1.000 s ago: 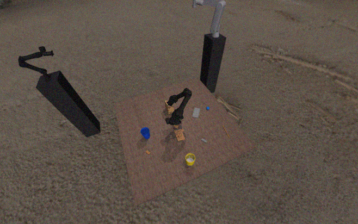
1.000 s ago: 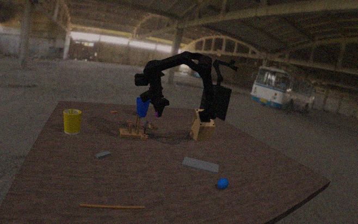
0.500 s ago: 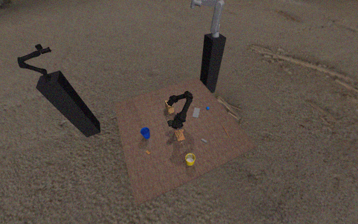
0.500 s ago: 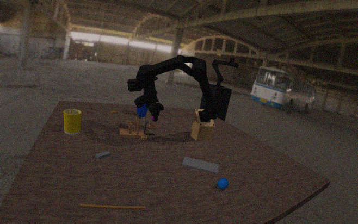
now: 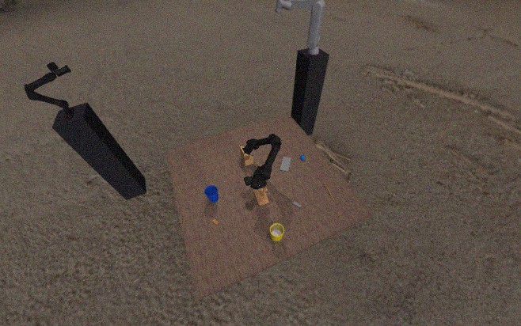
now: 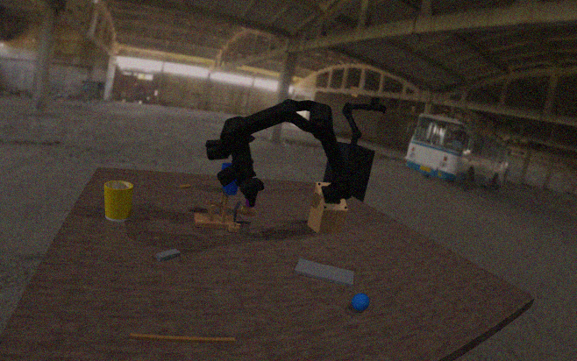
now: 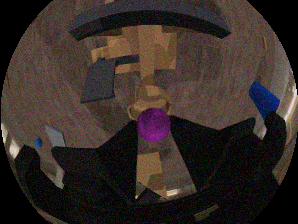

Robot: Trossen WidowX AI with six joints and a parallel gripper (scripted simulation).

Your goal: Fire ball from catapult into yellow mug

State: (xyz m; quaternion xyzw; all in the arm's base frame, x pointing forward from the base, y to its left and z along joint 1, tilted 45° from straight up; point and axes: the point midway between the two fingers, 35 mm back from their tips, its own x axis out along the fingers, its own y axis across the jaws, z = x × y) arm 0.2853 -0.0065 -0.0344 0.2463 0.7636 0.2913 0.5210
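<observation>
Right now the small purple ball is 10 mm above my gripper tip. From my gripper tip the other things lie so: catapult (70 mm ahead, 20 mm to the left, 20 mm below); then grey slab (100 mm behind, 310 mm to the left, 70 mm below); then blue cup (30 mm behind, 340 mm to the right, 40 mm below).
</observation>
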